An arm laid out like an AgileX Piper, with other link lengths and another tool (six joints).
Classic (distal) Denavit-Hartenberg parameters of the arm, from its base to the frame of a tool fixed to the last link. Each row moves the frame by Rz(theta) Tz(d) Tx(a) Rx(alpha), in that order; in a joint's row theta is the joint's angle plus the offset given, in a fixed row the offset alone. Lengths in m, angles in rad.
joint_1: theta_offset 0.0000, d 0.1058, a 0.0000, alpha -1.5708
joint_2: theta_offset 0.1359, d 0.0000, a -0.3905, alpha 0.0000
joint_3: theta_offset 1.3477, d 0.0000, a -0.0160, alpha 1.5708
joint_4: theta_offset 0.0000, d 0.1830, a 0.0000, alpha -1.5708
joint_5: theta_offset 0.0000, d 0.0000, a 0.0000, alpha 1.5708
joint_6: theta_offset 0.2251, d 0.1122, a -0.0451, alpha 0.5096
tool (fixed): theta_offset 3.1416, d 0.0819, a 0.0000, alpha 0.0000
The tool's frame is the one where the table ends.
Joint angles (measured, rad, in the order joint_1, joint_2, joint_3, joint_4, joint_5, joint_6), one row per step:
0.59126 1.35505 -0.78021 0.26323 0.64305 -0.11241
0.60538 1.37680 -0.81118 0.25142 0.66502 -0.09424
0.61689 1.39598 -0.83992 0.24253 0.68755 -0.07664
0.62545 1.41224 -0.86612 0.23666 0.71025 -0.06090
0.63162 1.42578 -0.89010 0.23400 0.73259 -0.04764
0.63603 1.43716 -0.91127 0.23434 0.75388 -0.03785
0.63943 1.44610 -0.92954 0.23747 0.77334 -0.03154
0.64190 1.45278 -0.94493 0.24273 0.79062 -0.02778
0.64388 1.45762 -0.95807 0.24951 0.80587 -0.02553
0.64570 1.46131 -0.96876 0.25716 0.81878 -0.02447
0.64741 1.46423 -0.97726 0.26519 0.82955 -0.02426
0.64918 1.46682 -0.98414 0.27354 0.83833 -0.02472
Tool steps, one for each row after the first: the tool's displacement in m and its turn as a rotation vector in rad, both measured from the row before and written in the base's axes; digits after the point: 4 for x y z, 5 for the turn. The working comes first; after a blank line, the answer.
Tool pose at each row, in the base's axes (x y z in m, rotation vector in rad; the steps are taken from these numbers as rounded here):
0.2192 0.1195 0.2665 2.90711 0.29668 0.59909
0.2233 0.1258 0.2670 2.90389 0.31235 0.58013
0.2266 0.1313 0.2674 2.90224 0.32240 0.55942
0.2292 0.1358 0.2677 2.90198 0.32797 0.53805
0.2312 0.1395 0.2681 2.90336 0.33052 0.51711
0.2326 0.1427 0.2684 2.90582 0.33255 0.49668
0.2334 0.1455 0.2688 2.90955 0.33509 0.47822
0.2337 0.1480 0.2692 2.91447 0.33745 0.46183
0.2336 0.1502 0.2698 2.92049 0.33941 0.44740
0.2332 0.1523 0.2703 2.92698 0.34144 0.43443
0.2326 0.1541 0.2706 2.93355 0.34355 0.42261
0.2320 0.1560 0.2708 2.94021 0.34581 0.41186

0.0041 0.0063 0.0005 -0.00841 0.01223 0.00839
0.0033 0.0055 0.0004 -0.00700 0.01338 0.00470
0.0026 0.0045 0.0003 -0.00557 0.01386 0.00181
0.0020 0.0037 0.0004 -0.00370 0.01379 0.00000
0.0014 0.0032 0.0003 -0.00240 0.01369 -0.00019
0.0008 0.0028 0.0004 -0.00061 0.01276 0.00044
0.0003 0.0025 0.0004 0.00110 0.01167 0.00060
-0.0001 0.0022 0.0006 0.00268 0.01061 0.00057
-0.0004 0.0021 0.0005 0.00352 0.00976 0.00077
-0.0006 0.0018 0.0003 0.00390 0.00903 0.00093
-0.0006 0.0019 0.0002 0.00426 0.00836 0.00111

